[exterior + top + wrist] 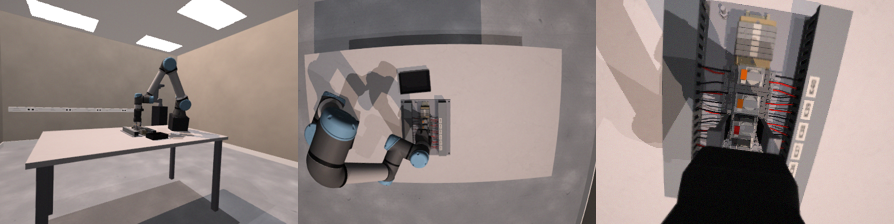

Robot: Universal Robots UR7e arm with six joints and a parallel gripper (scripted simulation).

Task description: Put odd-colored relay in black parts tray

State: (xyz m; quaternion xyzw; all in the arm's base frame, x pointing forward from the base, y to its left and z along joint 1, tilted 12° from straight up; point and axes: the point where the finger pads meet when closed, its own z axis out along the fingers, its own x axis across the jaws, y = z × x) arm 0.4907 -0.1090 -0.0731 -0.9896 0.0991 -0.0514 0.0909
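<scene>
Right now the relay panel is 10 mm to the left of my hand and 30 mm below it. The rest, counted from my hand: black parts tray 270 mm to the left, 40 mm below.
</scene>
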